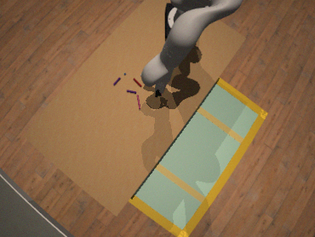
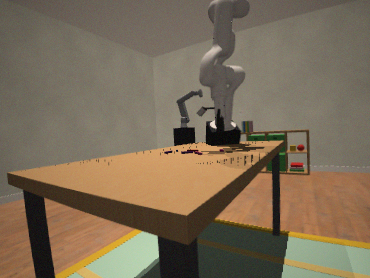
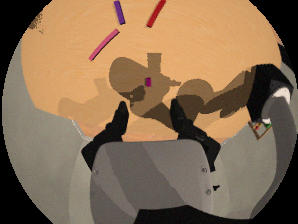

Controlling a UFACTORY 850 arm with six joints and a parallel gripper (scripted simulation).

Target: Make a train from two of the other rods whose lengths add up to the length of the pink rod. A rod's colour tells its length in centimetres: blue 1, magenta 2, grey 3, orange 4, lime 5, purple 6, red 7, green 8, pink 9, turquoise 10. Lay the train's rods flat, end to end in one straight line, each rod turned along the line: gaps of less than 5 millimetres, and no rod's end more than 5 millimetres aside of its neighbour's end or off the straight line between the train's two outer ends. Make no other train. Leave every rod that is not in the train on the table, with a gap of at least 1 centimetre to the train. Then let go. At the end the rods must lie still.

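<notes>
Now: hand 15 cm to the left of the red rod, 11 cm above it and 5 cm short of it. Round my hand: magenta rod (11 cm below); tiny blue rod (24 cm to the right, 11 cm below, 8 cm ahead); pink rod (13 cm ahead, 11 cm below, 5 cm to the right).
</notes>
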